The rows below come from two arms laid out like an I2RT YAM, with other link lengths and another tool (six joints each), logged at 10 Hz.
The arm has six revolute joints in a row. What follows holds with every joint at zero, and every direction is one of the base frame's. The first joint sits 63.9 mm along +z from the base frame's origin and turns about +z. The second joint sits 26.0 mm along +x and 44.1 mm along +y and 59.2 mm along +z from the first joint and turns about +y. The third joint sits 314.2 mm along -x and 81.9 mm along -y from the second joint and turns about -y. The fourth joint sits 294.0 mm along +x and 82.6 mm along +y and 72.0 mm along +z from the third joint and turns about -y. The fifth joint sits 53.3 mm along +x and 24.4 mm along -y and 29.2 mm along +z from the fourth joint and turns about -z. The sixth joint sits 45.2 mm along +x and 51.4 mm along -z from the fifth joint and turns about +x. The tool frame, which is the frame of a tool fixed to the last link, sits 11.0 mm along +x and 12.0 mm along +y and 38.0 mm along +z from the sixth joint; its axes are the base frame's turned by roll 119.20, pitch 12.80 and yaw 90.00 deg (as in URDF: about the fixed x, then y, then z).
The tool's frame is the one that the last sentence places.
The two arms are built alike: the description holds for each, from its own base.
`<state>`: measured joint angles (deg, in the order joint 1, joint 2, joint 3, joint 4, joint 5, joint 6); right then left.
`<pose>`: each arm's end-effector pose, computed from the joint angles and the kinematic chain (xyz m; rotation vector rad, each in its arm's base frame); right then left.
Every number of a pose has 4 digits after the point. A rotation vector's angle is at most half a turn.
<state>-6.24 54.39 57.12 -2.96 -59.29 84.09 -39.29 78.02 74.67 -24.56 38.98 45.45</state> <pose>0.2507 0.0229 0.4577 -1.3039 -1.4795 -1.4222 0.2444 -0.2380 0.4567 2.4550 -0.0369 0.3067</pose>
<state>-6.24 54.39 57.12 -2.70 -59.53 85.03 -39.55 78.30 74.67 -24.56 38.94 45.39</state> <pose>0.2508 0.0230 0.4576 -1.2990 -1.4674 -1.4175 0.2447 -0.2402 0.4552 2.4586 -0.0398 0.2998</pose>
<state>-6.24 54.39 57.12 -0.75 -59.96 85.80 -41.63 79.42 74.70 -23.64 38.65 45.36</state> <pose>0.2510 0.0234 0.4609 -1.2772 -1.4823 -1.4343 0.2412 -0.2535 0.4503 2.4593 -0.0788 0.2847</pose>
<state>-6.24 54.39 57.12 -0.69 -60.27 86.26 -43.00 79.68 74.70 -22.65 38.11 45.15</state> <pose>0.2510 0.0236 0.4608 -1.2724 -1.4772 -1.4287 0.2372 -0.2606 0.4501 2.4510 -0.0992 0.2894</pose>
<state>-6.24 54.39 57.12 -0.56 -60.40 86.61 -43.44 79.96 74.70 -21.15 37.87 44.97</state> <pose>0.2510 0.0237 0.4608 -1.2698 -1.4736 -1.4267 0.2372 -0.2640 0.4506 2.4356 -0.1064 0.3050</pose>
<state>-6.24 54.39 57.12 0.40 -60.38 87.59 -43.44 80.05 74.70 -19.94 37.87 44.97</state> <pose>0.2513 0.0236 0.4621 -1.2632 -1.4682 -1.4337 0.2380 -0.2648 0.4518 2.4204 -0.1102 0.3220</pose>
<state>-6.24 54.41 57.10 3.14 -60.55 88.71 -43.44 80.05 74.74 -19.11 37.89 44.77</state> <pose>0.2516 0.0236 0.4666 -1.2391 -1.4848 -1.4602 0.2384 -0.2650 0.4534 2.4087 -0.1106 0.3315</pose>
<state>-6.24 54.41 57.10 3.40 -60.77 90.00 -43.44 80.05 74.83 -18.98 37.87 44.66</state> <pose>0.2518 0.0237 0.4663 -1.2350 -1.4668 -1.4526 0.2385 -0.2650 0.4542 2.4060 -0.1094 0.3331</pose>
